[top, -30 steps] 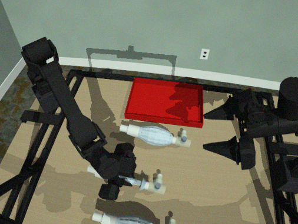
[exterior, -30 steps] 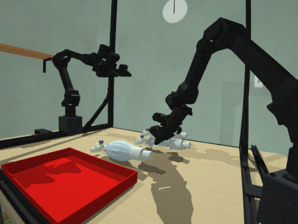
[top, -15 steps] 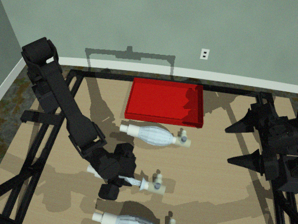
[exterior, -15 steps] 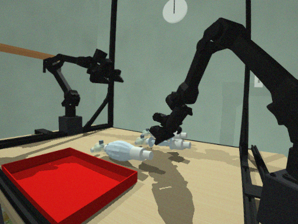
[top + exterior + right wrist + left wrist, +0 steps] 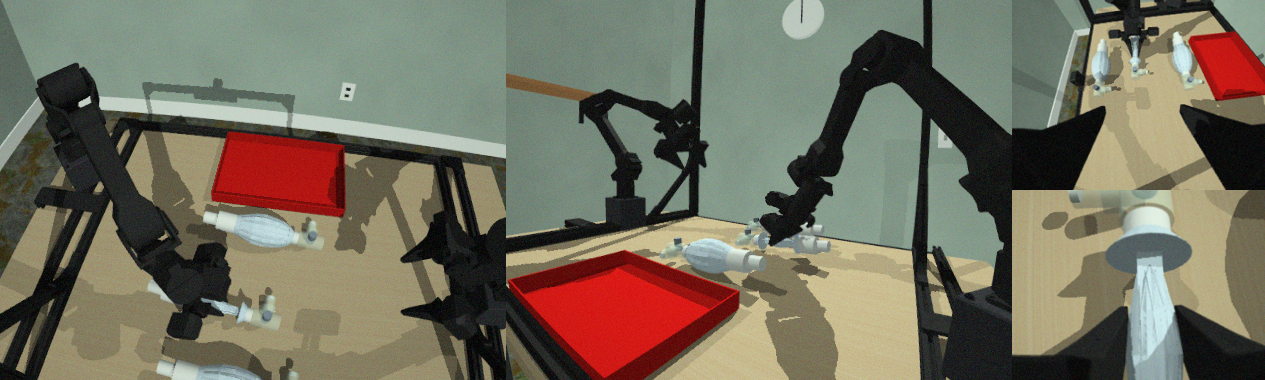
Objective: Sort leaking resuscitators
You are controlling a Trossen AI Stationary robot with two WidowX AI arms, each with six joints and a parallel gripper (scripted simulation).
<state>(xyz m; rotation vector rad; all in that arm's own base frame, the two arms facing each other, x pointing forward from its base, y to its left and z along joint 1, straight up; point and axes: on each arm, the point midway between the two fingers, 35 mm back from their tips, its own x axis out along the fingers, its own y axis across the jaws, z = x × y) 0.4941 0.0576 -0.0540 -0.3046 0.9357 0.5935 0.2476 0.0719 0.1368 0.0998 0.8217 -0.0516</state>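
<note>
My left hand is 39 cm short of the red tray, 4 cm above it and 1 cm to the left of it.
</note>
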